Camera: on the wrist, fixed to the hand. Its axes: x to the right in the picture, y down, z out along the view.
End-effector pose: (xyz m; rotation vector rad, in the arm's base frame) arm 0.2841 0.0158 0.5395 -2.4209 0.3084 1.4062
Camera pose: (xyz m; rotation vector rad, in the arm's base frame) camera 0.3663 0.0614 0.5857 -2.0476 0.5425 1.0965
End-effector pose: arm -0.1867 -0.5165 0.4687 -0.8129 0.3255 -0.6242
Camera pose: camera -0.2526 -0.5968 0.4823 -0.3356 0.1897 -0.7250
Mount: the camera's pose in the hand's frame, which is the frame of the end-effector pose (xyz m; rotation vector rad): -0.0009 -0.0781 -0.0698 0.4891 0.0505 -0.0398
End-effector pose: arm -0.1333 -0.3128 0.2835 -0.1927 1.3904 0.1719
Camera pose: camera -0.1821 -0.4051 0.2753 0.1832 1.4361 -0.2086
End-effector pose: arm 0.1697 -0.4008 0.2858 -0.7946 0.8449 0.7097
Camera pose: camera 0.2060 -0.4990 0.2815 -0.3888 0.9946 0.4210
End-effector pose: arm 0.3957 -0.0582 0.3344 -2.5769 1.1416 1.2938
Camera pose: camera 0.4918 -0.0246 0.3591 -2.2638 1.2227 0.8139
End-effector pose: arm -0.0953 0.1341 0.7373 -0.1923 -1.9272 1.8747
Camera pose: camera -0.0505 0.1921 0.8121 -0.0464 -1.3740 2.2199
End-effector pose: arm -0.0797 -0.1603 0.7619 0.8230 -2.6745 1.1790
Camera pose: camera -0.0468 -0.1535 0.8611 0.8801 -2.3415 1.8505
